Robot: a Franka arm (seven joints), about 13 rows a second.
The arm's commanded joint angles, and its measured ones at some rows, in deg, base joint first. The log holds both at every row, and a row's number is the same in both.
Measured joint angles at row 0:
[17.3, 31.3, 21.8, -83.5, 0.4, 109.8, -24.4]
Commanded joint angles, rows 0 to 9:
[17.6, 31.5, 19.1, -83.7, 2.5, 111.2, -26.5]
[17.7, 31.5, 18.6, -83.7, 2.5, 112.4, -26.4]
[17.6, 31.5, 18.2, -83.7, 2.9, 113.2, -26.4]
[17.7, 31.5, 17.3, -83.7, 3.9, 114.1, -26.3]
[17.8, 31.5, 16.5, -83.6, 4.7, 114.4, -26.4]
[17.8, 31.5, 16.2, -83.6, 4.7, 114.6, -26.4]
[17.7, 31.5, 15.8, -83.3, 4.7, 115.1, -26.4]
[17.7, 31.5, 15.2, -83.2, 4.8, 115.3, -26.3]
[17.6, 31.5, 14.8, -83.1, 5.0, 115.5, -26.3]
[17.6, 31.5, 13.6, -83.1, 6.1, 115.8, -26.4]
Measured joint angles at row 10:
[17.3, 31.3, 15.8, -83.2, 4.4, 114.9, -24.7]
